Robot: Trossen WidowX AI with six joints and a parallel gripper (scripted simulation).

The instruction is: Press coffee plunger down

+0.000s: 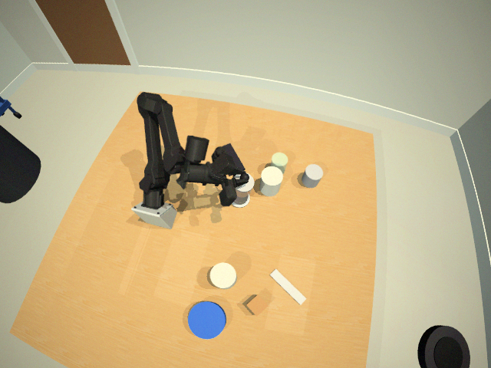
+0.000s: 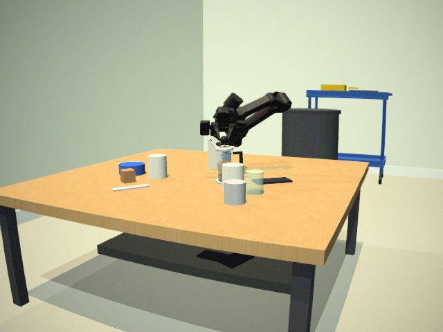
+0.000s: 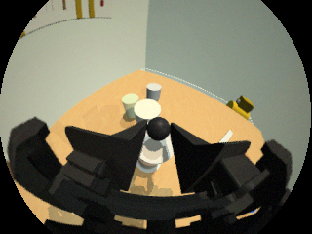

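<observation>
Right now my gripper tip is 2 cm past the glass coffee press, 1 cm to the right of it and 8 cm above it. Also, from my gripper tip: pale green cylinder 11 cm ahead, 15 cm to the left, 13 cm below; then white strip 20 cm ahead, 31 cm to the right, 17 cm below; then grey cylinder 25 cm ahead, 13 cm to the left, 14 cm below.
</observation>
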